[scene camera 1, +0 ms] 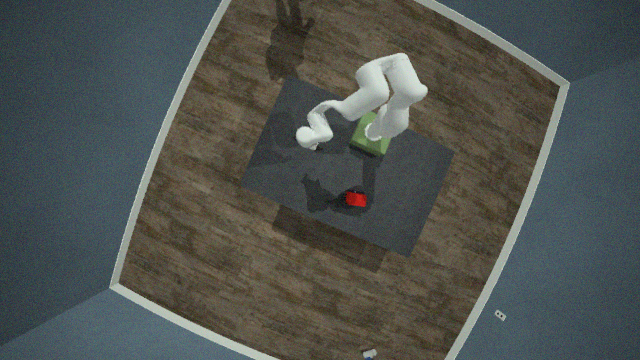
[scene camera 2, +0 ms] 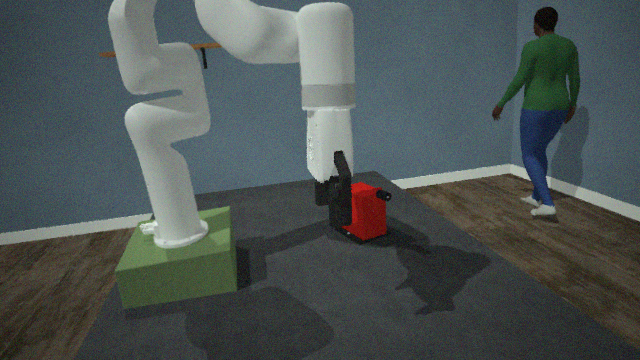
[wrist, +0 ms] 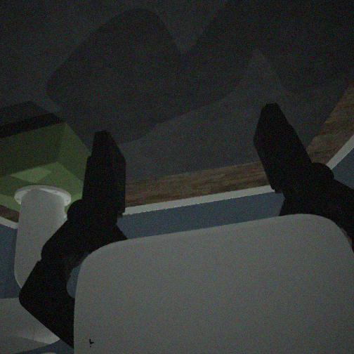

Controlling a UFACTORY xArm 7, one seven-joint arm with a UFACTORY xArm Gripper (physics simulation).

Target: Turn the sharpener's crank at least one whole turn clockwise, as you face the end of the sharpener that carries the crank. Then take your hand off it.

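Places are measured from the arm's base along level axes (x up, y back, z right), in centimetres.
Pixels of known places: gripper, fingertip midpoint: (scene camera 2: 332, 214); arm's base at its link origin: (scene camera 1: 373, 131) (scene camera 2: 182, 234).
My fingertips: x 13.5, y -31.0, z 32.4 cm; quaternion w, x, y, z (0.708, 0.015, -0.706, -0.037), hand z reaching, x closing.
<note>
Ahead of a thing's pixels: the offset from my fingertips to its top centre. "spot": to the spot under its first point. Level surfaces: height alone.
The red sharpener @[spot: dx -11.1, dy -14.9, dz -42.7 cm] (scene camera 1: 356, 199) (scene camera 2: 369, 212) stands upright on the dark table top. In scene camera 2 the black knob of its crank @[dx -9.1, dy -18.4, dz -34.4 cm] (scene camera 2: 383, 195) shows at its upper right; in scene camera 1 I cannot make out the knob. A sliver of red shows at the right edge of the wrist view. My gripper (scene camera 1: 318, 147) (scene camera 2: 331, 216) (wrist: 186, 132) is open and empty, fingers pointing down. In scene camera 1 it is up and left of the sharpener, apart from it. In scene camera 2 its black fingers overlap the sharpener's left side and hide part of it.
The dark table top @[dx -23.9 cm] (scene camera 1: 420, 200) (scene camera 2: 350, 300) carries the green block (scene camera 1: 381, 148) (scene camera 2: 180, 280) (wrist: 45, 155) under the arm's base. A person (scene camera 2: 547, 75) in a green top is on the floor beyond the table. An orange shelf (scene camera 2: 212, 45) is on the wall.
</note>
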